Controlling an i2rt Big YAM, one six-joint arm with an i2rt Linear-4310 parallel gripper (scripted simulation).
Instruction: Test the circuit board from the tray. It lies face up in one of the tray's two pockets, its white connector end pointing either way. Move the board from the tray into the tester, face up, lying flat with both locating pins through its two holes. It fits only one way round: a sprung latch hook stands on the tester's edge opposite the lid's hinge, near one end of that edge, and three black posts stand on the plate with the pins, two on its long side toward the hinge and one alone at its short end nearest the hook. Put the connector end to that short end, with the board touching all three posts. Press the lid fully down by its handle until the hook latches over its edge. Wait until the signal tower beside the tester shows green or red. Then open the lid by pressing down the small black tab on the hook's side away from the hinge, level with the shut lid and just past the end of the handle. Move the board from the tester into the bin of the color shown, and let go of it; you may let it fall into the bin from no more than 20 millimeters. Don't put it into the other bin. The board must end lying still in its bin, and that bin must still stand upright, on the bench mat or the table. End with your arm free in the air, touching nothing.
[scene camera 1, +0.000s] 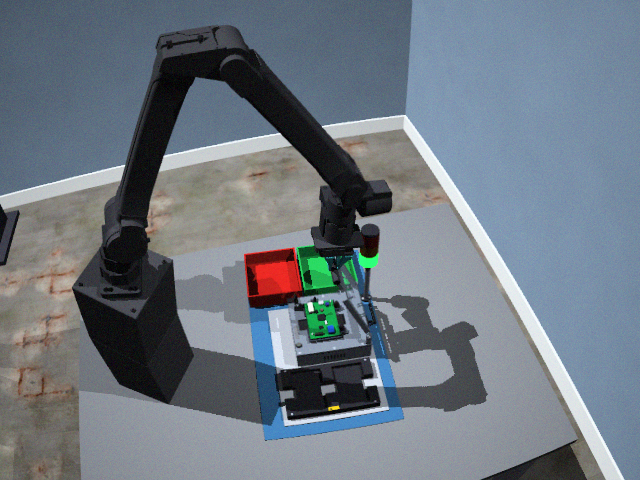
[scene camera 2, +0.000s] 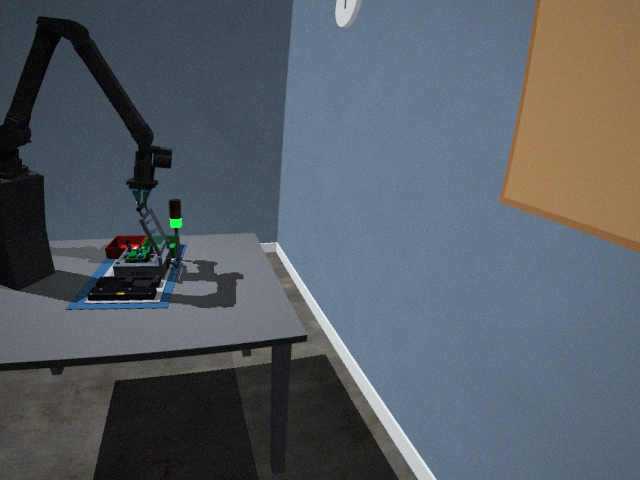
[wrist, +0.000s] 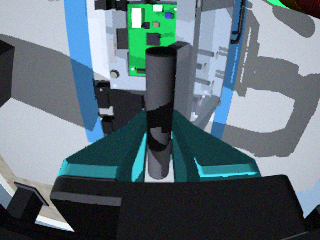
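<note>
Red bin (scene camera 1: 271, 271), green bin (scene camera 1: 316, 279), gripper (scene camera 1: 333, 268). Gripper (wrist: 159, 118). Red bin out of frame in the wrist view. Green bin, wrist view: out of frame.
</note>
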